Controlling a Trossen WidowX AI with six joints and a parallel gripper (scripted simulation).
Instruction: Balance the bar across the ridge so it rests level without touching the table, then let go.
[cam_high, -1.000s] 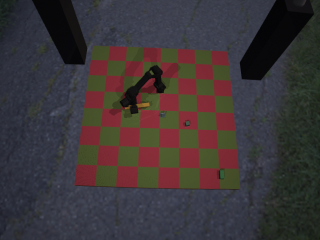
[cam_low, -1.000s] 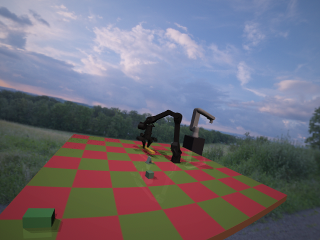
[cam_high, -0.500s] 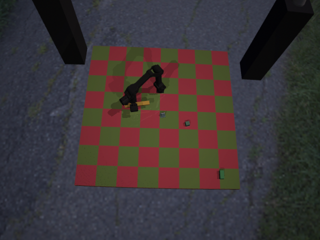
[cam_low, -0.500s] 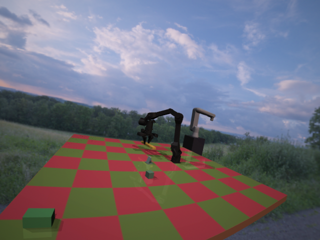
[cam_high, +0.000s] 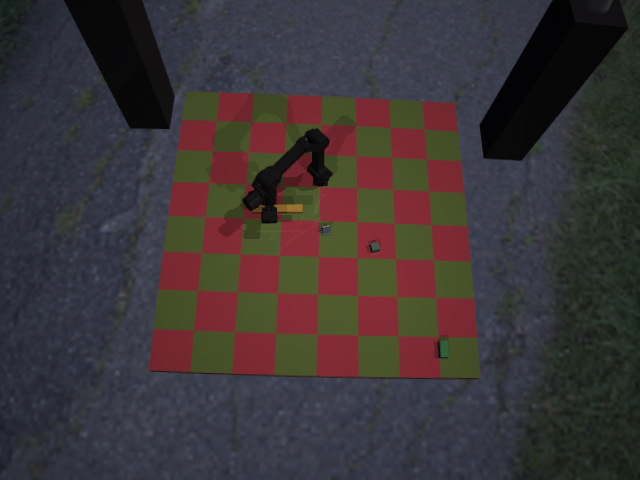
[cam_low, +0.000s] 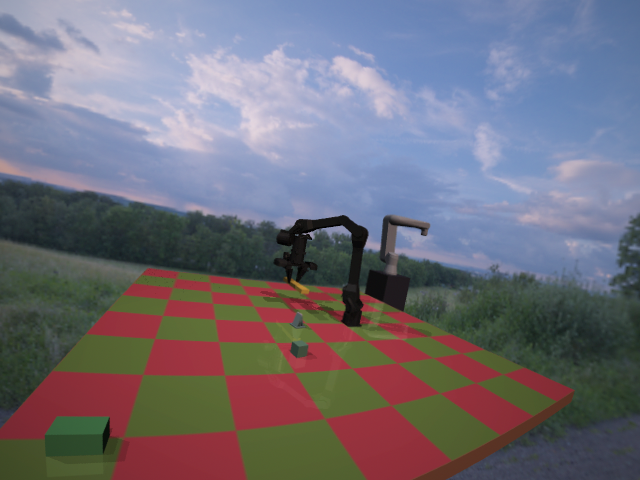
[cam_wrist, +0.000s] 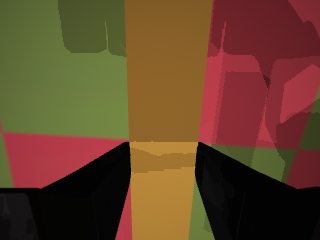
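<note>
My gripper tip is 3 cm to the right of the orange bar. Round my gripper tip: dark green cube 44 cm to the left, 12 cm ahead, 8 cm below.
</note>
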